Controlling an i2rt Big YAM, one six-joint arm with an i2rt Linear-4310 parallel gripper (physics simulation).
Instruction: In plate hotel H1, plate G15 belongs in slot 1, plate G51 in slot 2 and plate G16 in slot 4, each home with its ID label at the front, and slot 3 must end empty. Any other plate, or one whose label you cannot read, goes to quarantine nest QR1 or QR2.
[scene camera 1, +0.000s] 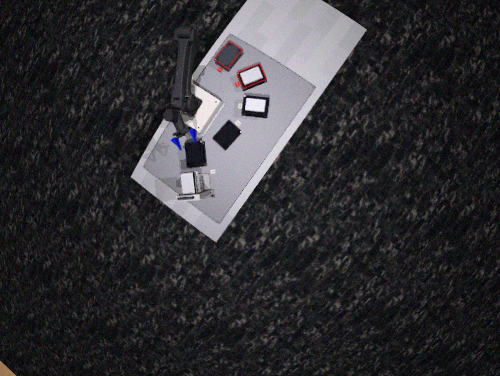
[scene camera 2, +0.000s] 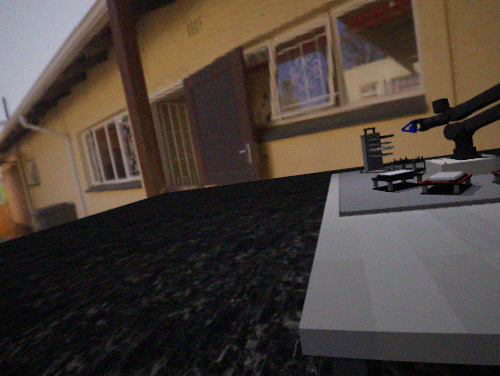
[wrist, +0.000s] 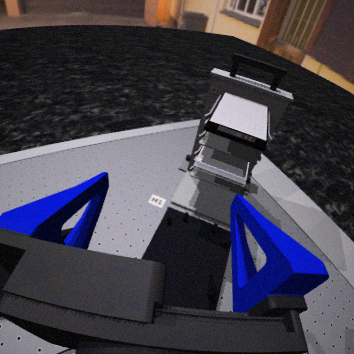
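Plate hotel H1 stands at the table's end. A white plate with a black front edge sits in its uppermost level; the label on that edge is too blurred to read. Lower down is a clear, bright-rimmed piece; whether it is a plate or a shelf I cannot tell. A white plate lies on a red-edged nest, another white plate on a black one. My gripper is open and empty, raised before the hotel.
A black nest lies between gripper and hotel, with the H1 tag near it. Another black nest and a red-edged nest hold no plate. The hotel has a dark top handle. The white arm base stands at the table's side.
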